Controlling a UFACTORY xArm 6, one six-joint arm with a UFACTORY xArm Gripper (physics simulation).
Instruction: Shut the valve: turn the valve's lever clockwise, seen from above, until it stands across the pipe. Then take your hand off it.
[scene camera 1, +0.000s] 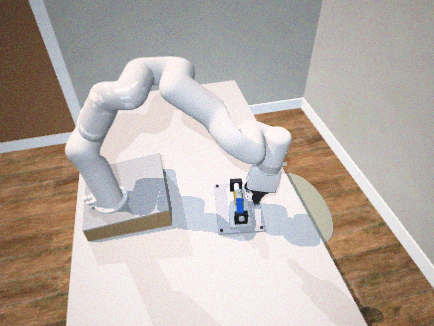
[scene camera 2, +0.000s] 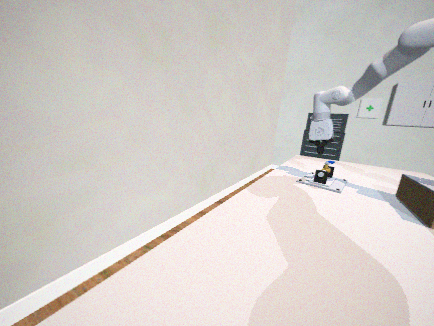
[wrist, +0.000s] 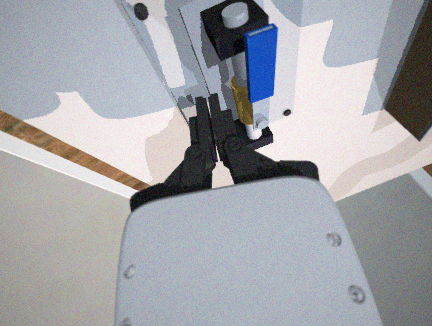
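The valve's blue lever (scene camera 1: 240, 205) (scene camera 2: 330, 162) (wrist: 262, 64) lies nearly along the pipe, over the end toward the near black block in the scene camera 1 view. The brass valve body (wrist: 242, 101) (scene camera 2: 326, 170) sits between two black blocks on a pale base plate (scene camera 1: 222, 210) (scene camera 2: 330, 187). My gripper (scene camera 1: 257, 200) (scene camera 2: 320, 151) (wrist: 210, 109) is shut with nothing between its fingers. In the scene camera 1 view it is to the right of the valve; in the wrist view its fingertips are left of the lever, with a gap between.
A box-like pedestal (scene camera 1: 127, 221) (scene camera 2: 416, 197) carries the arm's base on the white table (scene camera 1: 135, 295) (scene camera 2: 200, 270). The black end blocks (scene camera 1: 241, 217) (wrist: 234, 27) stand up from the plate. The table's edge is to the right of the valve in scene camera 1.
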